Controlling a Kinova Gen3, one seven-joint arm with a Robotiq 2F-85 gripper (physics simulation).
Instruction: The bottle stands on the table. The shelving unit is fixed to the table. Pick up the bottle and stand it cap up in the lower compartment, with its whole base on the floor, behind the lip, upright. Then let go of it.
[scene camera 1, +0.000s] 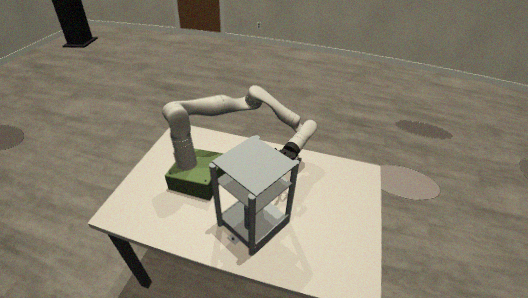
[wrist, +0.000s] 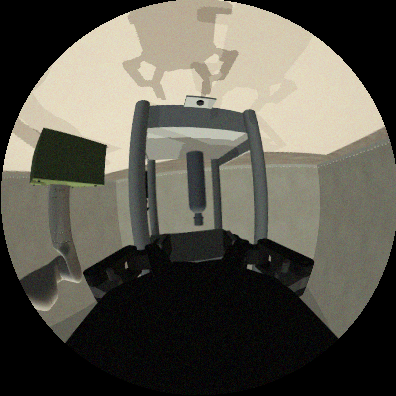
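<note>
The dark blue-grey bottle stands upright, cap up, in the lower compartment of the grey shelving unit. The wrist view is upside down, so the cap points down in it. The bottle's base is on the compartment floor, behind the lip as seen from the gripper. The bottle looks upright and apart from the posts. My gripper is open and empty, outside the unit, facing its open side. In scene camera 1 its fingers are mostly hidden behind the unit's top.
The green base box stands beside the unit, with the arm on it. A middle shelf lies above the bottle. A small plate with a dark dot lies outside the lip. The unit stands on the pale table.
</note>
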